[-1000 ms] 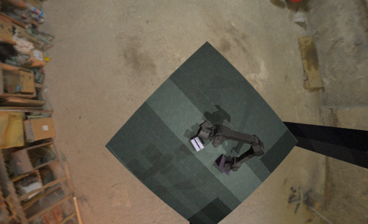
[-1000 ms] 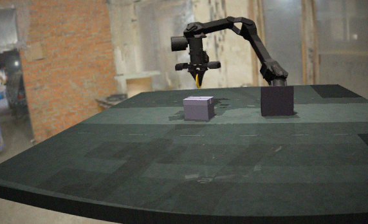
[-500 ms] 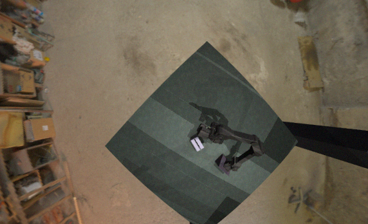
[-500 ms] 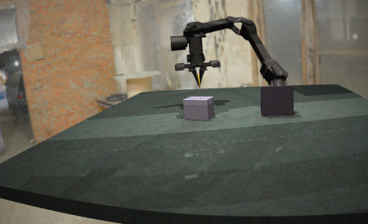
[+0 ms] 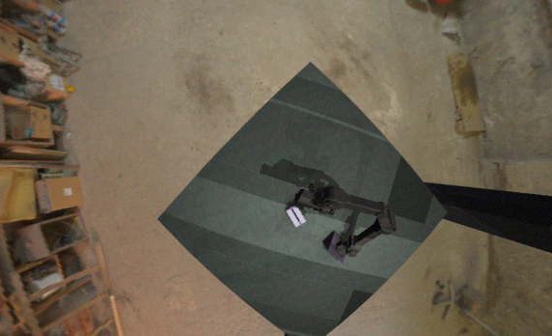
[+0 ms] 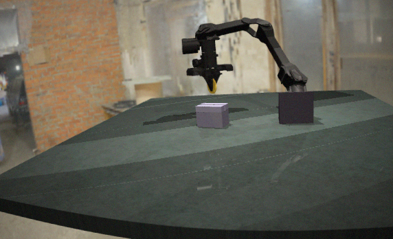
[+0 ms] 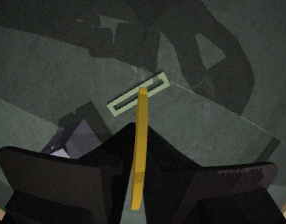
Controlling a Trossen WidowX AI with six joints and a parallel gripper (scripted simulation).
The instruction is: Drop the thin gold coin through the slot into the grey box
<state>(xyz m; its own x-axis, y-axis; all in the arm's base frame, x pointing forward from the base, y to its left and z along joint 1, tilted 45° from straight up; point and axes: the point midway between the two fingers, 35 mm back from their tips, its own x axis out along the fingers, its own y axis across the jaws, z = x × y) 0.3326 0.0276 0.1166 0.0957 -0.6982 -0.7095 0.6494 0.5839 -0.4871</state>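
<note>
My gripper tip is 2 cm below the gold coin.
</note>
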